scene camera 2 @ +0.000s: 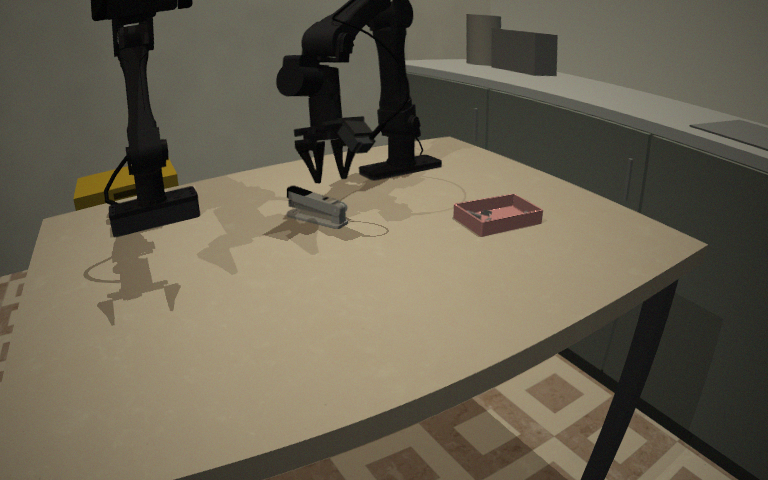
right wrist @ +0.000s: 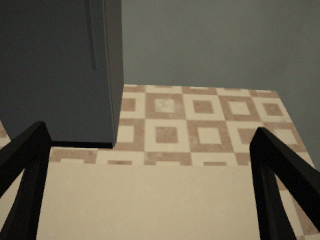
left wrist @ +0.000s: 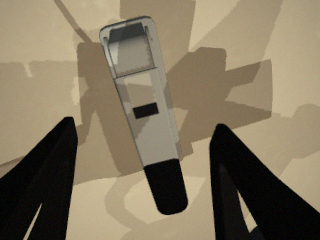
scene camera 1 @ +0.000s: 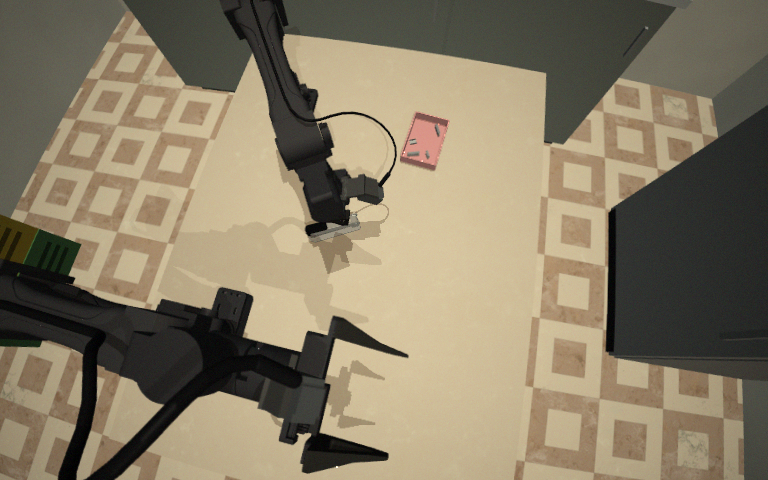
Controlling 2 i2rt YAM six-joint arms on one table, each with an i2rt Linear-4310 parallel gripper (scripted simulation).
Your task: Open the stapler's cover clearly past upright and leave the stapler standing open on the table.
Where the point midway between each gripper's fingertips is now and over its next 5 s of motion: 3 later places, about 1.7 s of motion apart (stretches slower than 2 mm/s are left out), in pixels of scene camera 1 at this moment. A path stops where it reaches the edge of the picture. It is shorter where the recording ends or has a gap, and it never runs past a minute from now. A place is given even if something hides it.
My left gripper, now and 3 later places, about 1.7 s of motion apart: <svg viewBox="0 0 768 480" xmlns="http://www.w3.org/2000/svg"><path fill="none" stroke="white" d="M345 213L347 222L348 226L345 214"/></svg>
My right gripper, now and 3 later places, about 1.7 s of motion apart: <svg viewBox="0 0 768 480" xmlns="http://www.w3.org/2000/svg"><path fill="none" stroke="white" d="M398 405L244 118L245 227L268 218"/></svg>
